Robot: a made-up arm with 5 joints. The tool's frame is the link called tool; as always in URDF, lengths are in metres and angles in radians. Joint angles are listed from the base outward. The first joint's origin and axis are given. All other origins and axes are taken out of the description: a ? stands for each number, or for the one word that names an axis. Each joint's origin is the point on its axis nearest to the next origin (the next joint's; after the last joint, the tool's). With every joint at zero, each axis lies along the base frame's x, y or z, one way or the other. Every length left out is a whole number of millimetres.
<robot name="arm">
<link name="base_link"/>
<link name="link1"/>
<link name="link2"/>
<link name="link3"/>
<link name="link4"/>
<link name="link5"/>
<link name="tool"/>
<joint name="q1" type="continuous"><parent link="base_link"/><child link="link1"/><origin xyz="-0.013 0 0.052" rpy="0 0 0"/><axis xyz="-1 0 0"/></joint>
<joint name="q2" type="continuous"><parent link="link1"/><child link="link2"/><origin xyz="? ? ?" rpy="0 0 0"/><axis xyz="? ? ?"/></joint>
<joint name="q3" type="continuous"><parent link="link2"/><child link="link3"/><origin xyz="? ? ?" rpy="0 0 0"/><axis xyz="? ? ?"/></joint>
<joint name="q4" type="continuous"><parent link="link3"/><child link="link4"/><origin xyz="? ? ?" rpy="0 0 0"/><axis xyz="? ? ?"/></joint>
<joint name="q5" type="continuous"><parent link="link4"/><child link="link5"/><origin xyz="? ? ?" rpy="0 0 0"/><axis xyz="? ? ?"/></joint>
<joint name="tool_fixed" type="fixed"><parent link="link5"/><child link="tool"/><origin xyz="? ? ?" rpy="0 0 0"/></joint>
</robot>
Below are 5 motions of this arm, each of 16 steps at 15 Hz.
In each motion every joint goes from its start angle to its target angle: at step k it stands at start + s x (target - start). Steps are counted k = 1, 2, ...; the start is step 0. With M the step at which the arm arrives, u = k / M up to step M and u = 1 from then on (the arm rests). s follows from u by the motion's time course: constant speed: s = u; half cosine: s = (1 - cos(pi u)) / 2; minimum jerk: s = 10 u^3 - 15 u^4 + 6 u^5.
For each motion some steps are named. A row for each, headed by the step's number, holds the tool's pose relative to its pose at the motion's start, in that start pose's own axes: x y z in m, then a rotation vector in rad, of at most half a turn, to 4 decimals.
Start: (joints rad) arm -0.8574 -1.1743 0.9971 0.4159 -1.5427
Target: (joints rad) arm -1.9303 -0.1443 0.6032 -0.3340 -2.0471
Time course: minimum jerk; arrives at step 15
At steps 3, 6, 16:
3: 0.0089 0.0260 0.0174 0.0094 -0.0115 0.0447
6: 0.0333 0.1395 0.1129 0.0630 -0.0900 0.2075
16: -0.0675 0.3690 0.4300 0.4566 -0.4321 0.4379

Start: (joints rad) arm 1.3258 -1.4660 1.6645 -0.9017 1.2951
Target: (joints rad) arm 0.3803 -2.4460 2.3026 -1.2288 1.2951
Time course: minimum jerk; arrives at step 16
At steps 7, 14, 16:
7: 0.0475 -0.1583 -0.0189 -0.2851 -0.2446 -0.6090
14: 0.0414 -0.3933 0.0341 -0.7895 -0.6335 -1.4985
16: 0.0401 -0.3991 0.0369 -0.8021 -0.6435 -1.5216

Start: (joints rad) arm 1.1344 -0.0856 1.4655 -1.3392 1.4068
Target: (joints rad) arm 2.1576 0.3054 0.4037 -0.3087 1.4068
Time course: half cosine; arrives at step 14
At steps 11, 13, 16:
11: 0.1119 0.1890 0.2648 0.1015 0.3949 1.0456
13: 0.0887 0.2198 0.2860 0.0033 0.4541 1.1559
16: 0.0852 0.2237 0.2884 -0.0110 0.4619 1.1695

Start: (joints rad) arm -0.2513 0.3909 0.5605 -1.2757 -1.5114
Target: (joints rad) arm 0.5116 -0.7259 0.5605 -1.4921 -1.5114
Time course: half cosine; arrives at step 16
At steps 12, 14, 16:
12: -0.1130 -0.1001 -0.0916 0.0409 1.3235 -0.0153
14: -0.1213 -0.1125 -0.0855 0.0933 1.4840 -0.0345
16: -0.1235 -0.1169 -0.0829 0.1146 1.5392 -0.0418

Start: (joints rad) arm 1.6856 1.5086 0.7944 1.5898 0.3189
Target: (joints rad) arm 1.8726 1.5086 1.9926 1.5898 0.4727
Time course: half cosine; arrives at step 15
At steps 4, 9, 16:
4: -0.0011 -0.0289 0.0814 0.2036 0.0025 0.0024
9: -0.0029 -0.2106 0.2682 0.8056 0.0106 0.0119
16: -0.0023 -0.3947 0.3187 1.2308 0.0172 0.0204

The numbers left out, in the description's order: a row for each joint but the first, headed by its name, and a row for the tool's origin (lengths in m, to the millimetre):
q2: xyz 0 0.184 0.309, axis 0 0 -1
q3: xyz 0.034 -0.062 0, axis 0 -1 0
q4: xyz 0.106 0 -0.045, axis 0 0 -1
q5: xyz 0.072 0.262 0, axis -1 0 0
tool: xyz 0 0 -0.037

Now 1 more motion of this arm.
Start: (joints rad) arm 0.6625 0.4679 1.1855 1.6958 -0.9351
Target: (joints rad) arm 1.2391 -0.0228 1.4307 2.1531 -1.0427
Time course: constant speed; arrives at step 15
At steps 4, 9, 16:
4: -0.0822 0.0219 0.0471 0.1382 0.1014 -0.0449
9: -0.1775 0.0221 0.1118 0.2626 0.2422 -0.1190
16: -0.2780 -0.0152 0.1898 0.3325 0.4180 -0.2211

